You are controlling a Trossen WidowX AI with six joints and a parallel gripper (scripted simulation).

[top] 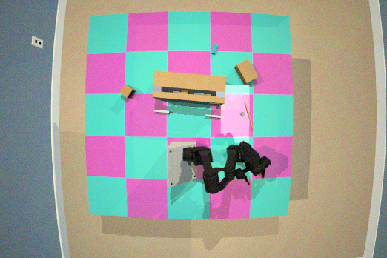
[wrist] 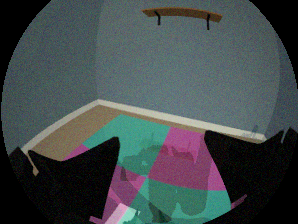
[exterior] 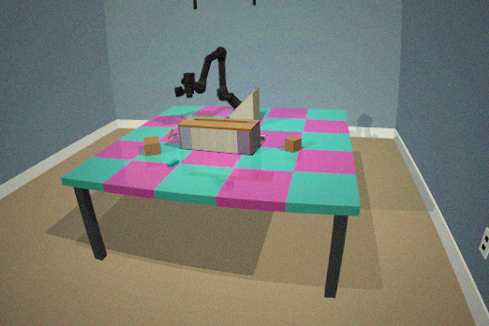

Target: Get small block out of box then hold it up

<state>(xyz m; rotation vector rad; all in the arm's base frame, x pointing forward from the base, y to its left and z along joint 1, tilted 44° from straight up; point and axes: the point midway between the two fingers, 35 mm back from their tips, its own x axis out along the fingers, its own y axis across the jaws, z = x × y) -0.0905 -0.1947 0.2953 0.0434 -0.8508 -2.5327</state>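
The box is 43 cm ahead of my gripper tip, 36 cm to the left of it and 13 cm below it. Also, from my gripper tip: small brown cube: 45 cm ahead, 73 cm to the left, 17 cm below; then teal piece: 72 cm ahead, 22 cm to the left, 19 cm below; then thin rod: 33 cm ahead, 19 cm below.
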